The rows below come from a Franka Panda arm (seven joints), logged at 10 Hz.
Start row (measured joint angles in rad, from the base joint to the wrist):
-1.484, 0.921, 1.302, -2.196, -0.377, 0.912, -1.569
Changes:
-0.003, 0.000, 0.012, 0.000, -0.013, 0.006, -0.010
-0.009, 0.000, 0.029, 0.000, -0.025, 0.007, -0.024
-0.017, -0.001, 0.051, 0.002, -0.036, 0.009, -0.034
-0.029, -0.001, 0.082, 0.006, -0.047, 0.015, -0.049
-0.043, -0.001, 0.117, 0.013, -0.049, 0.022, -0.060
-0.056, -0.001, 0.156, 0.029, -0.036, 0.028, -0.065
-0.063, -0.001, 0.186, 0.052, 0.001, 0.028, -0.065
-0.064, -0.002, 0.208, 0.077, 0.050, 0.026, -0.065
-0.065, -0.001, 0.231, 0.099, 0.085, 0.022, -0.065
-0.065, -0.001, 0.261, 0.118, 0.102, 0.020, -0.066
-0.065, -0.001, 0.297, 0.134, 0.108, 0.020, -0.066
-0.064, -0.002, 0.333, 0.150, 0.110, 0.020, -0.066
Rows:
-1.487, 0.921, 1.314, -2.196, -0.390, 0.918, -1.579
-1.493, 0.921, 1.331, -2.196, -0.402, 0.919, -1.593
-1.501, 0.920, 1.353, -2.194, -0.413, 0.921, -1.603
-1.513, 0.920, 1.384, -2.190, -0.424, 0.927, -1.618
-1.527, 0.920, 1.419, -2.183, -0.426, 0.934, -1.629
-1.540, 0.920, 1.458, -2.167, -0.413, 0.940, -1.634
-1.547, 0.920, 1.488, -2.144, -0.376, 0.940, -1.634
-1.548, 0.919, 1.510, -2.119, -0.327, 0.938, -1.634
-1.549, 0.920, 1.533, -2.097, -0.292, 0.934, -1.634
-1.549, 0.920, 1.563, -2.078, -0.275, 0.932, -1.635
-1.549, 0.920, 1.599, -2.062, -0.269, 0.932, -1.635
-1.548, 0.919, 1.635, -2.046, -0.267, 0.932, -1.635

